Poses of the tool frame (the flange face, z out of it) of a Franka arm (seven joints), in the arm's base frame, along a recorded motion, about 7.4 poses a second.
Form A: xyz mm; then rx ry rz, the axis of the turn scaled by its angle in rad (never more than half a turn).
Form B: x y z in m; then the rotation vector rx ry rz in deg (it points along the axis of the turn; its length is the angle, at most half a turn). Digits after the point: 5 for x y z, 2 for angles.
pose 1, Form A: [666.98 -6.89 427.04 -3.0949 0.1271 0.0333]
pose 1, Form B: [0.66698 -0.00689 0.42704 -177.32 7.28 1.91]
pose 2, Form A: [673.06 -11.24 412.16 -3.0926 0.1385 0.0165]
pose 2, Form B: [0.67306 -0.01124 0.41216 -177.19 7.94 0.95]
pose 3, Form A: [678.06 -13.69 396.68 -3.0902 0.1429 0.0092]
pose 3, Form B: [0.67806 -0.01369 0.39668 -177.06 8.19 0.53]
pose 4, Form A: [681.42 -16.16 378.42 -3.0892 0.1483 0.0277]
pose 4, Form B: [0.68142 -0.01616 0.37842 -177.00 8.50 1.59]
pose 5, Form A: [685.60 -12.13 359.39 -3.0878 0.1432 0.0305]
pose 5, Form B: [0.68560 -0.01213 0.35939 -176.92 8.20 1.75]
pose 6, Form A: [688.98 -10.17 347.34 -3.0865 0.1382 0.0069]
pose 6, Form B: [0.68898 -0.01017 0.34734 -176.84 7.92 0.40]
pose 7, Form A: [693.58 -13.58 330.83 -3.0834 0.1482 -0.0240]
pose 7, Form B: [0.69358 -0.01358 0.33083 -176.67 8.49 -1.38]
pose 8, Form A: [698.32 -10.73 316.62 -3.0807 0.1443 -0.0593]
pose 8, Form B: [0.69832 -0.01073 0.31662 -176.51 8.27 -3.40]
